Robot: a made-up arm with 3 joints. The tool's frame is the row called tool. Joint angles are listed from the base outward. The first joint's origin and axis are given. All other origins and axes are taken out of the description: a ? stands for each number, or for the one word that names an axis. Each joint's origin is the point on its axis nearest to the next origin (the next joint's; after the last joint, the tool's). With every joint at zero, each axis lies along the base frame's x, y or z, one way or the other. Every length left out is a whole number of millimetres.
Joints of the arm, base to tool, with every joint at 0 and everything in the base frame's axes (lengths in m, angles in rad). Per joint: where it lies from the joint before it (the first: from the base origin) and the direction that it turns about. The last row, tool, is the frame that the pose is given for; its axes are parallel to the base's.
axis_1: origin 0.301 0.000 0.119 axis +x
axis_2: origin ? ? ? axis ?
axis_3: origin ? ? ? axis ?
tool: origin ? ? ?
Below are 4 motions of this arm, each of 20 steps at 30 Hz.
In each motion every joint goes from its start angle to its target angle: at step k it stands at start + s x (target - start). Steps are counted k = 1, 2, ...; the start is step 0. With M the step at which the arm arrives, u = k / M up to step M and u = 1 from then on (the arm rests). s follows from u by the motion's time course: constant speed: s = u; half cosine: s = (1 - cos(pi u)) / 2; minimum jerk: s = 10 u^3 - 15 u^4 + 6 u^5.
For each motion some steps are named. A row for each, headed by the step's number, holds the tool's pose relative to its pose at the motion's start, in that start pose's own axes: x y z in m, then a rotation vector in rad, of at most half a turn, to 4 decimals.
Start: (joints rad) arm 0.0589 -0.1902 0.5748
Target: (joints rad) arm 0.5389 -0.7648 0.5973
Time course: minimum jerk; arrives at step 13
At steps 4, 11, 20:
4: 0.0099 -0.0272 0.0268 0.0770 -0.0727 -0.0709
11: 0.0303 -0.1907 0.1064 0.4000 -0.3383 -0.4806
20: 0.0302 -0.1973 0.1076 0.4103 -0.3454 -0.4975

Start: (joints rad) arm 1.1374 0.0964 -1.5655
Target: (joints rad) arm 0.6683 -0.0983 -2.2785
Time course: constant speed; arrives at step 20
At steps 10, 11, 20:
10: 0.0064 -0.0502 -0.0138 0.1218 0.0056 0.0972
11: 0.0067 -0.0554 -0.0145 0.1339 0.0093 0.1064
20: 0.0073 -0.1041 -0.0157 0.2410 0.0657 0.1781

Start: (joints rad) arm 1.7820 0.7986 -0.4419
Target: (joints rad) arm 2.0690 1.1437 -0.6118
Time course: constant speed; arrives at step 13
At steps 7, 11, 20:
7: -0.0530 0.0152 0.0071 0.1883 0.2205 0.0195
11: -0.0856 0.0215 0.0146 0.2851 0.3510 0.0292
20: -0.1023 0.0239 0.0194 0.3302 0.4174 0.0336

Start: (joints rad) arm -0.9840 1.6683 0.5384
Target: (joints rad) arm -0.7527 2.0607 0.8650
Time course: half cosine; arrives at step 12
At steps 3, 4, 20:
3: -0.0130 0.0026 -0.0076 -0.0521 0.0307 0.0591
4: -0.0223 0.0040 -0.0129 -0.0900 0.0508 0.1016
20: -0.0897 0.0045 -0.0508 -0.3884 0.1555 0.4250

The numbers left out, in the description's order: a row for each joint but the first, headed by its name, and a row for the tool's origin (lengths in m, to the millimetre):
axis_2: xyz 0.000 0.306 0.104, axis +y
axis_3: xyz 0.153 0.000 -0.008, axis -x
tool: xyz 0.000 0.000 -0.068

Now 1 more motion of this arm.
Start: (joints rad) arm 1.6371 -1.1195 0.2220
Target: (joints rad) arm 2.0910 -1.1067 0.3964
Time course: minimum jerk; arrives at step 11
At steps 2, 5, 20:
2: 0.0052 -0.0053 0.0015 0.0011 0.0047 -0.0177
5: 0.0445 -0.0527 0.0109 0.0104 0.0484 -0.1624
20: 0.0904 -0.1382 0.0159 0.0286 0.1357 -0.3834

